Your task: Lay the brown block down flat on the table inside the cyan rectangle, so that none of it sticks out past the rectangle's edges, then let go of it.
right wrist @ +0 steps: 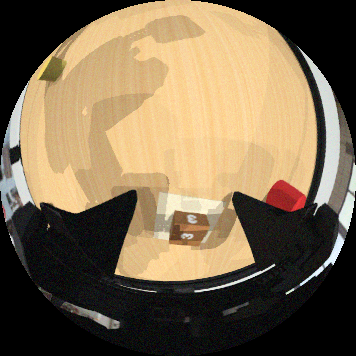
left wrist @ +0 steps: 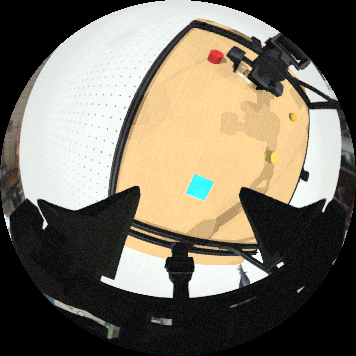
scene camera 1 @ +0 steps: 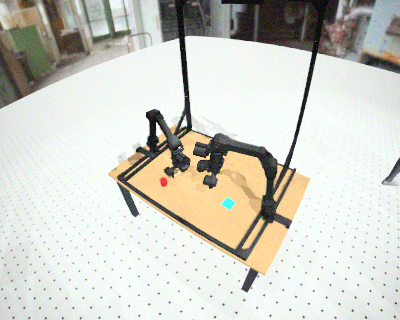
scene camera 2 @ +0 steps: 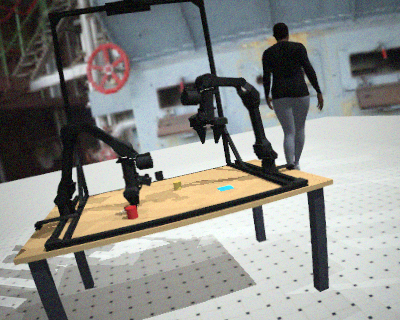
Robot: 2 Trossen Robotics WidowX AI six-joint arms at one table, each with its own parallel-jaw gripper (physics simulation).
Scene:
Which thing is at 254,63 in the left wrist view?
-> My right gripper.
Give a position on a red cylinder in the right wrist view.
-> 281,194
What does my left gripper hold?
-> Nothing.

